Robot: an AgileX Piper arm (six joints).
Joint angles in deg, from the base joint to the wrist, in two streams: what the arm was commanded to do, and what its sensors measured. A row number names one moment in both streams.
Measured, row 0:
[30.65, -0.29, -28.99, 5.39, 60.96, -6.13]
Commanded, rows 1 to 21:
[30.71, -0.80, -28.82, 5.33, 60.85, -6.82]
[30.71, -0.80, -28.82, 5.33, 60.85, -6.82]
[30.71, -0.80, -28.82, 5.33, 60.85, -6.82]
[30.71, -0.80, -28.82, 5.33, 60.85, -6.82]
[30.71, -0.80, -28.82, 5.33, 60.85, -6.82]
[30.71, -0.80, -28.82, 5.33, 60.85, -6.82]
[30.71, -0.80, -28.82, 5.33, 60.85, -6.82]
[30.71, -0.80, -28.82, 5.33, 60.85, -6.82]
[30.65, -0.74, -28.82, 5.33, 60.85, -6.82]
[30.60, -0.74, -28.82, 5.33, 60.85, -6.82]
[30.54, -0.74, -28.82, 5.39, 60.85, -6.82]
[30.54, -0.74, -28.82, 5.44, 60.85, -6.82]
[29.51, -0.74, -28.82, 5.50, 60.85, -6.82]
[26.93, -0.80, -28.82, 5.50, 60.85, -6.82]
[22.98, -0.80, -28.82, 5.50, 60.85, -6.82]
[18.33, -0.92, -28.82, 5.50, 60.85, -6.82]
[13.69, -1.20, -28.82, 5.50, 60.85, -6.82]
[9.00, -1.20, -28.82, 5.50, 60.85, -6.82]
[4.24, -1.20, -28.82, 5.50, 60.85, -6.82]
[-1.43, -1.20, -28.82, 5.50, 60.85, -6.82]
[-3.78, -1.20, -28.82, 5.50, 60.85, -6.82]
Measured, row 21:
[-0.29, -0.29, -28.99, 5.39, 60.96, -6.13]
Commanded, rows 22 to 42:
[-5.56, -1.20, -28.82, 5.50, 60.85, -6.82]
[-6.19, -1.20, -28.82, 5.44, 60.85, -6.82]
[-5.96, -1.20, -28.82, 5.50, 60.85, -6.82]
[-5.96, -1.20, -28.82, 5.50, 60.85, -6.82]
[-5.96, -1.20, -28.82, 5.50, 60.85, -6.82]
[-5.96, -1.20, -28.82, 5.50, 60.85, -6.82]
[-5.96, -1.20, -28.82, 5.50, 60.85, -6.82]
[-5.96, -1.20, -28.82, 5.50, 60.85, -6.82]
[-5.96, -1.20, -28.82, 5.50, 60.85, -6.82]
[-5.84, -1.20, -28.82, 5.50, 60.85, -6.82]
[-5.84, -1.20, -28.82, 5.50, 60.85, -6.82]
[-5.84, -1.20, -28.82, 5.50, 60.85, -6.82]
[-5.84, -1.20, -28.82, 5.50, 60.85, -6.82]
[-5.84, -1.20, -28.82, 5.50, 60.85, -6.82]
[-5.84, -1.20, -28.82, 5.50, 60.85, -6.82]
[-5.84, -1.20, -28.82, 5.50, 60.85, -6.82]
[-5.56, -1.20, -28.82, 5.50, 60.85, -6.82]
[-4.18, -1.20, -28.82, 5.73, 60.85, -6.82]
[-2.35, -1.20, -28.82, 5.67, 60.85, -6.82]
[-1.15, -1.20, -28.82, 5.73, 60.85, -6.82]
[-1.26, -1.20, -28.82, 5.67, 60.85, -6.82]
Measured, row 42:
[-1.66, -0.29, -28.99, 5.56, 60.96, -6.13]
